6 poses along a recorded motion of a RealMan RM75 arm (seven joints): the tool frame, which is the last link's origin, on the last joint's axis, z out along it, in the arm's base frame.
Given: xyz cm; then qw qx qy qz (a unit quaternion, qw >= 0).
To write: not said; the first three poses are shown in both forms.
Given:
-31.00 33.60 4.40 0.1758 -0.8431 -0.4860 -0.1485
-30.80 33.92 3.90 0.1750 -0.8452 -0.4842 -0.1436
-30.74 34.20 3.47 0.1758 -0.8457 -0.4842 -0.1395
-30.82 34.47 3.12 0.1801 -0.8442 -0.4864 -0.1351
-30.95 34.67 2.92 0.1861 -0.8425 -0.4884 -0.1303
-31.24 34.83 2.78 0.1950 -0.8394 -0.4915 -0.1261
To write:
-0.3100 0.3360 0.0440 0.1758 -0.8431 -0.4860 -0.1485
-0.3080 0.3392 0.0390 0.1750 -0.8452 -0.4842 -0.1436
-0.3074 0.3420 0.0347 0.1758 -0.8457 -0.4842 -0.1395
-0.3082 0.3447 0.0312 0.1801 -0.8442 -0.4864 -0.1351
-0.3095 0.3467 0.0292 0.1861 -0.8425 -0.4884 -0.1303
-0.3124 0.3483 0.0278 0.1950 -0.8394 -0.4915 -0.1261

